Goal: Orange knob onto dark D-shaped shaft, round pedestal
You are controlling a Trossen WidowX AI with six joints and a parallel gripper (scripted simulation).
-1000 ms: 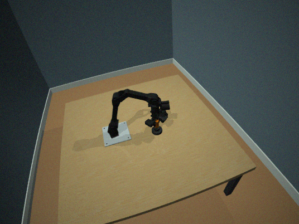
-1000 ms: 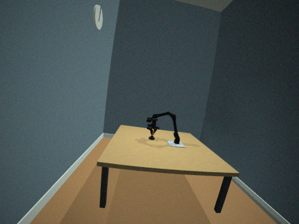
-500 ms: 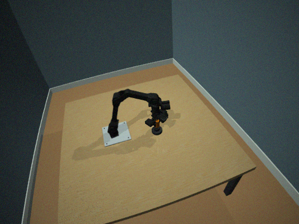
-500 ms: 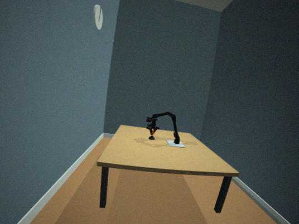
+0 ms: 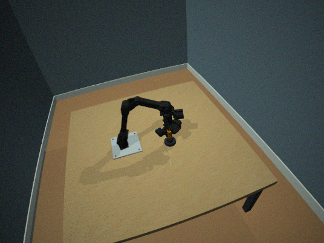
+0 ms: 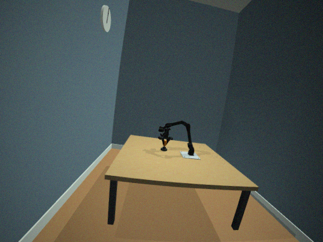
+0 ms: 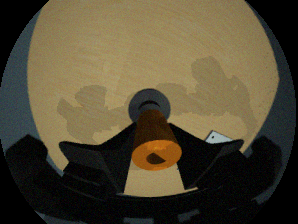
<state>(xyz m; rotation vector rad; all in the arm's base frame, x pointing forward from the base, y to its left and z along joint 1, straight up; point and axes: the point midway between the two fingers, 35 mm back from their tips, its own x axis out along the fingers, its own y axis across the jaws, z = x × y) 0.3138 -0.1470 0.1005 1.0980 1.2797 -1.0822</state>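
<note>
Now: gripper tip 20 mm below the orange knob. The rest, counted from my gripper tip: dark round pedestal 40 mm below.
</note>
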